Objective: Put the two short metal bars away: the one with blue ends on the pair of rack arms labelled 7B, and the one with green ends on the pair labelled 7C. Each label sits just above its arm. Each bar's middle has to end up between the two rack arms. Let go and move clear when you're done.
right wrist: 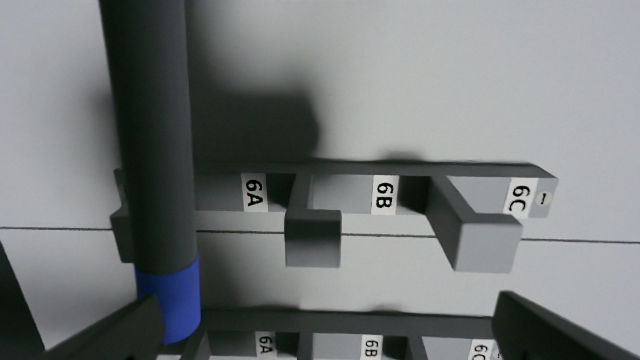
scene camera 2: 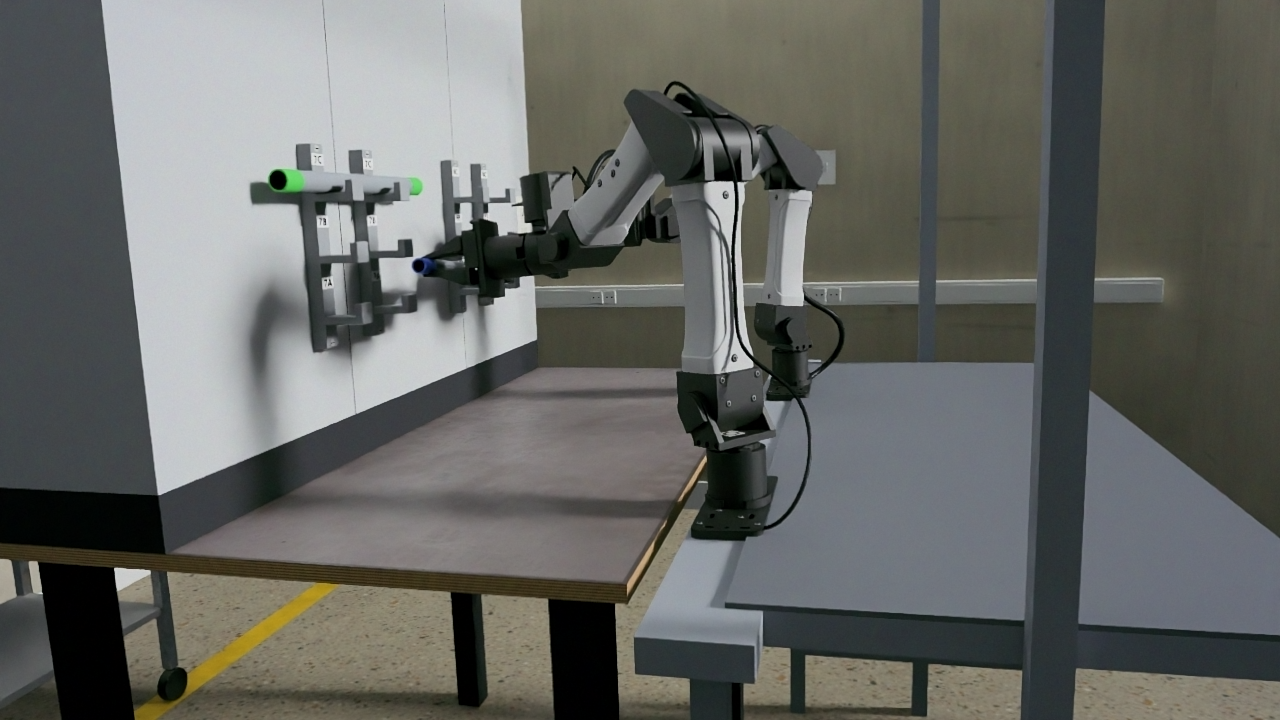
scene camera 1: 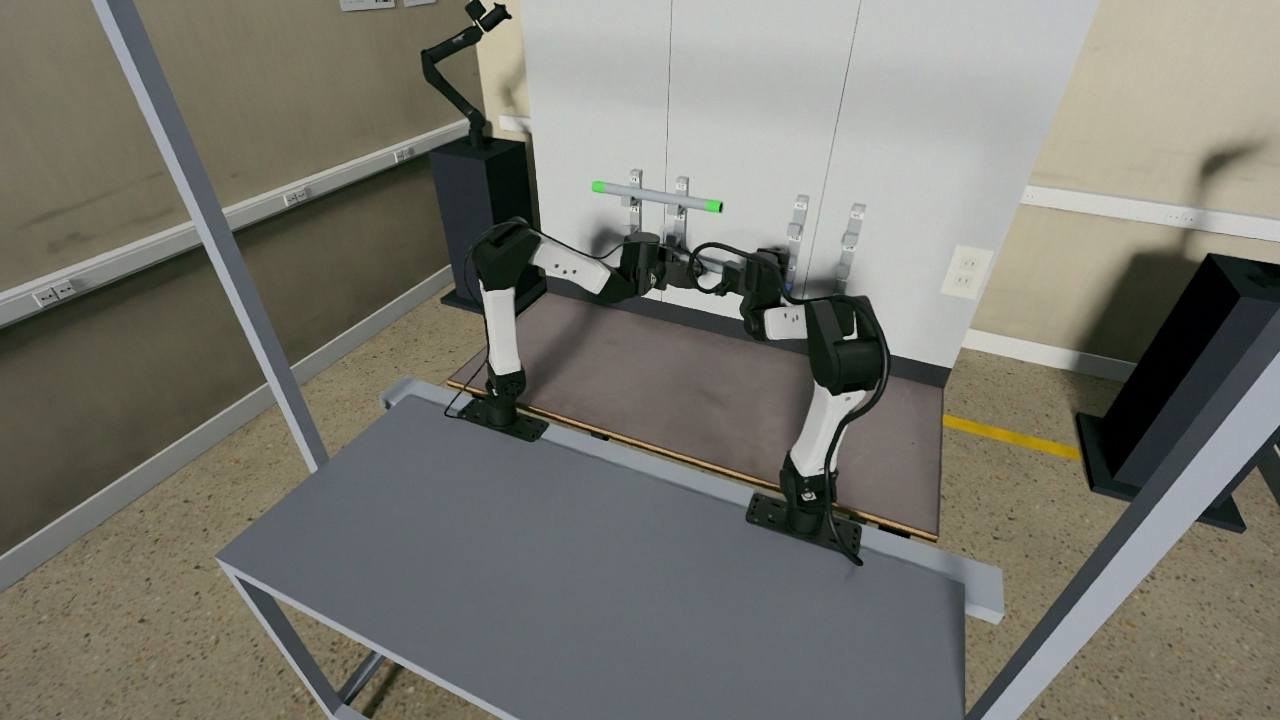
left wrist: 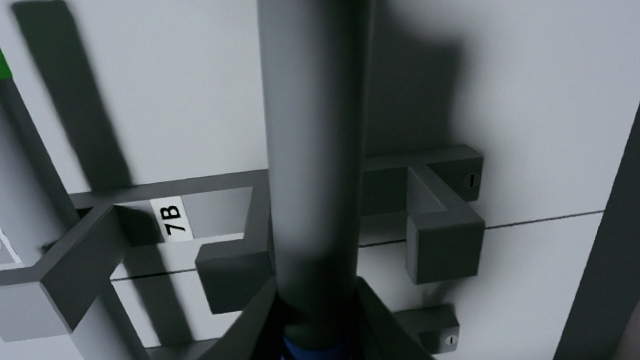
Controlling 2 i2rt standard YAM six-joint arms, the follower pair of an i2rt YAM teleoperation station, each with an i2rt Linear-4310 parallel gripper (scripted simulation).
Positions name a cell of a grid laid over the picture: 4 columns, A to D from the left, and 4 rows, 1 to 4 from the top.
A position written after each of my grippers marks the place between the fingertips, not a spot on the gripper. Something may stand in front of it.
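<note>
You'd see a blue-ended bar (right wrist: A1) here, and a green-ended bar (scene camera 1: C2) too. The left wrist view also shows the green-ended bar (left wrist: A3), but in the right wrist view the green-ended bar is out of frame. As for the grippers, there's my right gripper (right wrist: C4), and my left gripper (scene camera 2: B2), and the left wrist view shows my left gripper (left wrist: B4) as well.
</note>
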